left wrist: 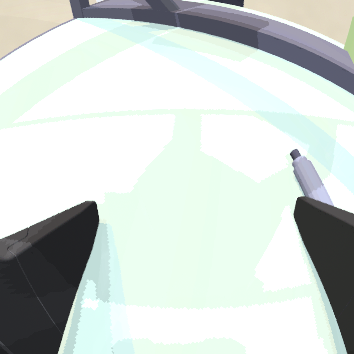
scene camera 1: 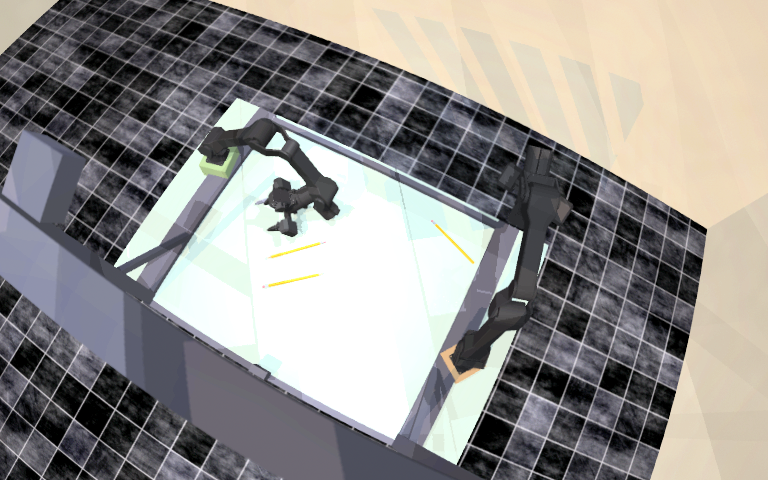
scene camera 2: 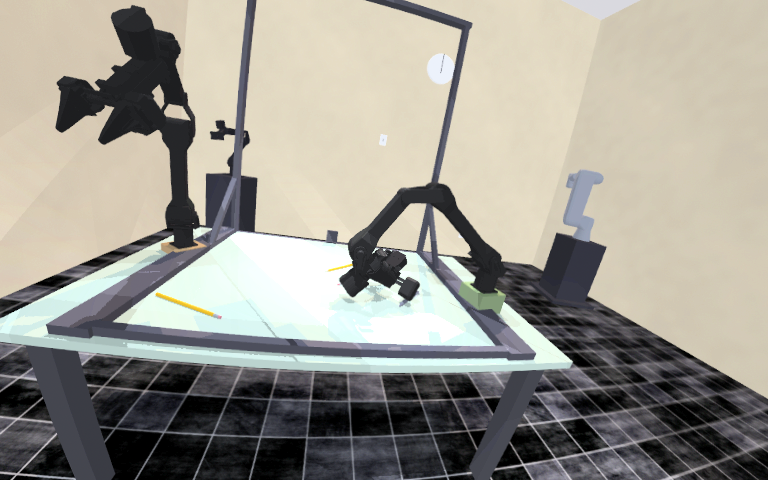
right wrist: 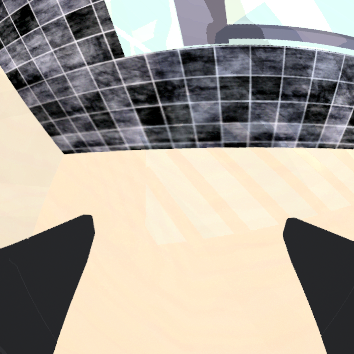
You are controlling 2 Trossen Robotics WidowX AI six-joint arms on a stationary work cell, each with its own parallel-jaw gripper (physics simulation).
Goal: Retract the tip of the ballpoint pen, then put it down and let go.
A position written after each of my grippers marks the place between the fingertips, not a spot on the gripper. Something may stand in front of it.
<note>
My right gripper (scene camera 2: 79, 136) is open, holding nothing. Further things: my left gripper (scene camera 1: 265, 217), a ballpoint pen (left wrist: 311, 185) and a grey frame (scene camera 1: 87, 296).
My left gripper also shows in the left wrist view (left wrist: 200, 210) and in scene camera 2 (scene camera 2: 400, 287). My right gripper shows as well in scene camera 1 (scene camera 1: 538, 193) and in the right wrist view (right wrist: 192, 228). The grey frame also shows in scene camera 2 (scene camera 2: 233, 192). The right wrist view does not show the ballpoint pen: it is out of frame.
</note>
